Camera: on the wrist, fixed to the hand. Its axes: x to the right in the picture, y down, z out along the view.
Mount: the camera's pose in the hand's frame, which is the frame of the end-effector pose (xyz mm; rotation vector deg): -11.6 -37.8 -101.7 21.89 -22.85 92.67
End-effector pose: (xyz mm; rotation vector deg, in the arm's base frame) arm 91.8 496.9 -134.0 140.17 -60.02 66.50
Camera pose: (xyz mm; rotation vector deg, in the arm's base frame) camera 54.2 578.9 -72.7 -55.34 113.49 -37.32
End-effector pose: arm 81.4 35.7 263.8 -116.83 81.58 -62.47
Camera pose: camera 21.0 70.3 347.8 -19.59 99.21 -8.38
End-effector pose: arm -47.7 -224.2 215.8 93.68 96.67 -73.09
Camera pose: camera -54.1 -138.9 283.6 109.35 -19.57 -48.32
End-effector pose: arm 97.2 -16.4 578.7 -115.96 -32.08 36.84
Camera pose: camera 147.8 -69.2 659.7 -92.03 63.75 108.07
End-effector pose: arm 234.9 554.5 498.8 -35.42 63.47 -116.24
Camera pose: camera 157.4 628.5 478.2 8.53 30.28 -33.84
